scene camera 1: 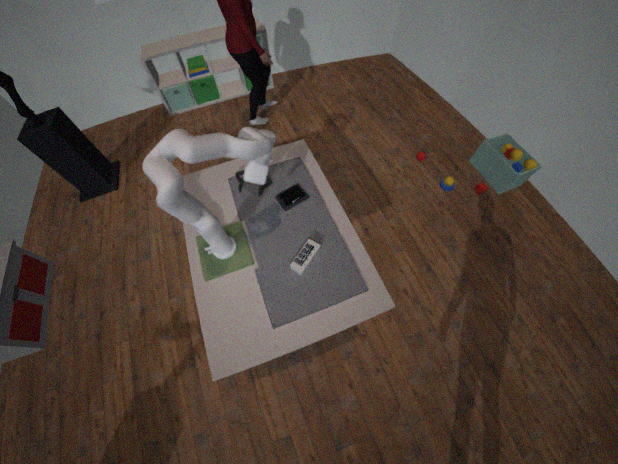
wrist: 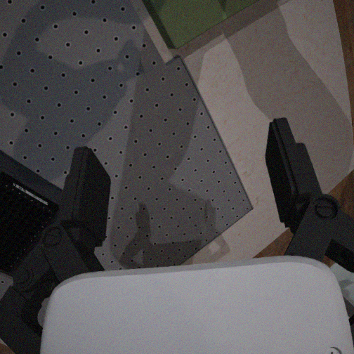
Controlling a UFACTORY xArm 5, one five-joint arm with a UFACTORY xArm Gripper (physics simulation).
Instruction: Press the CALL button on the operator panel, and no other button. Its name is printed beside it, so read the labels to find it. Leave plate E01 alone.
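Frame: origin at the arm's base, x right, y ahead, z up, level; metres.
Seen in the pictures: gripper, between the fingertips: (scene camera 1: 249, 192); arm's base, origin of its link: (scene camera 1: 224, 247).
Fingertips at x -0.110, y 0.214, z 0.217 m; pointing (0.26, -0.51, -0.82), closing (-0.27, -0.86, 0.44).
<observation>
Pixels of each thing's top centre, then the offset from my fingertips to it. Level surfaces: height alone.
- operator panel, centre of its top: (scene camera 1: 305, 254) dx +0.310, dy +0.156, dz -0.176 m
- grey perforated board, height of its surface: dz -0.232 m
- black plate, centre of its top: (scene camera 1: 291, 194) dx -0.070, dy +0.213, dz -0.206 m
- pale table top, height of its surface: dz -0.245 m
The operator panel (scene camera 1: 305, 255), a small pale box with rows of dark marks, lies on the grey perforated board (scene camera 1: 330, 287) (wrist: 165, 125) in the scene view. Its labels are too small to read, so I cannot tell which button is CALL. The panel does not show in the wrist view. A black plate (scene camera 1: 292, 196) (wrist: 22, 230) with a pale label strip lies on the board; its lettering is unreadable, but it is probably E01. My gripper (scene camera 1: 251, 189) (wrist: 181, 149) is open and empty above the board's far end, beside the black plate and well away from the panel.
The arm's base stands on a green pad (scene camera 1: 242, 257) (wrist: 205, 17) on the pale table top (scene camera 1: 245, 340) (wrist: 225, 95). A person (scene camera 1: 242, 30) stands beyond the table near a shelf unit (scene camera 1: 187, 43). A bin of balls (scene camera 1: 490, 167) stands on the floor at the right.
</observation>
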